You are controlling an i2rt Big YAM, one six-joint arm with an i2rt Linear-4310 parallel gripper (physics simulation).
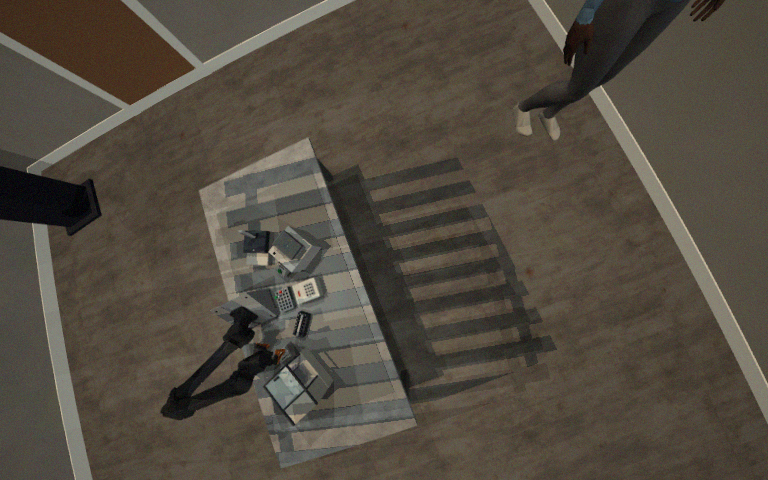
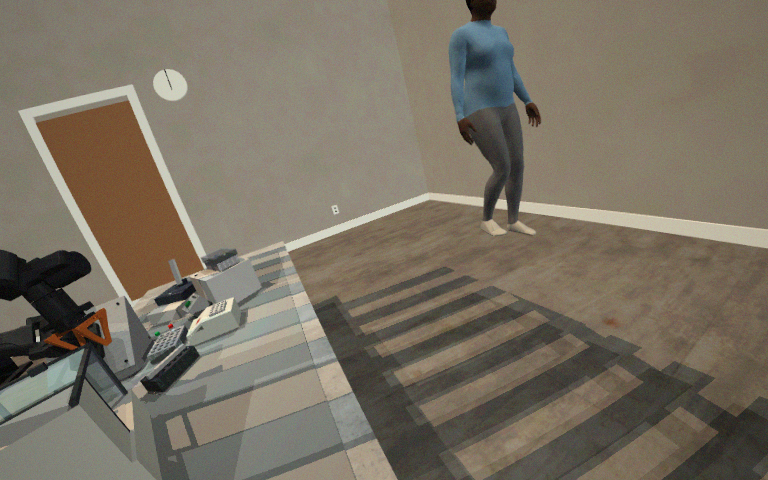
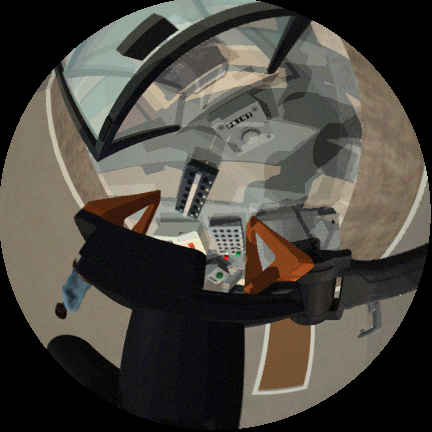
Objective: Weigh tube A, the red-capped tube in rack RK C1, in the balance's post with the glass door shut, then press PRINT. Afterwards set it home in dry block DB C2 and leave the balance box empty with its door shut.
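Places are measured from the arm's base along level axes (x ahead, y left, z up), in centimetres.
Where they show: gripper, fingertip midpoint: (image 1: 277, 347) (image 2: 97, 348) (image 3: 205, 207); arm's base, origin of the base link: (image 1: 244, 314).
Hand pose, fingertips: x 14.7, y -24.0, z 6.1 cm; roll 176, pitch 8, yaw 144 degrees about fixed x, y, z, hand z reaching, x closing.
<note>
Each offset is from my fingertips to the centre of the thing. "*": to the spot under its first point.
My gripper (image 1: 270, 349) (image 2: 84, 336) (image 3: 205, 207) is open and empty, above the table beside the balance. The balance's glass box (image 1: 283, 387) (image 2: 50, 384) (image 3: 95, 100) has dark frame bars; I cannot tell whether its door is open. A panel marked PRINT @(* dy -6.8, dx -5.0, dz -9.0 cm) (image 3: 240, 120) with a round button lies near it. A grey holed rack @(dy +21.7, dx +5.5, dz -15.2 cm) (image 1: 284, 300) (image 2: 167, 343) (image 3: 227, 237) has a red cap @(dy +26.4, dx +6.9, dz -11.7 cm) (image 2: 170, 325) (image 3: 226, 257) and a green cap @(dy +24.9, dx +3.0, dz -11.7 cm) (image 2: 157, 333) (image 3: 238, 254) at one end. A cream block @(dy +20.0, dx +20.7, dz -13.2 cm) (image 1: 308, 289) (image 2: 215, 320) has a grid of holes and a red display. Rack labels are unreadable.
A black rack @(dy +4.6, dx +8.9, dz -14.3 cm) (image 1: 301, 324) (image 2: 171, 369) (image 3: 196, 190) with a white strip stands between the grey rack and the balance. A sloped grey plate (image 1: 257, 305) (image 2: 121, 339) stands by the arm. A grey box @(dy +41.6, dx +22.5, dz -7.2 cm) (image 1: 294, 249) (image 2: 229, 280) and a dark stand (image 1: 256, 242) (image 2: 175, 291) are farther along.
</note>
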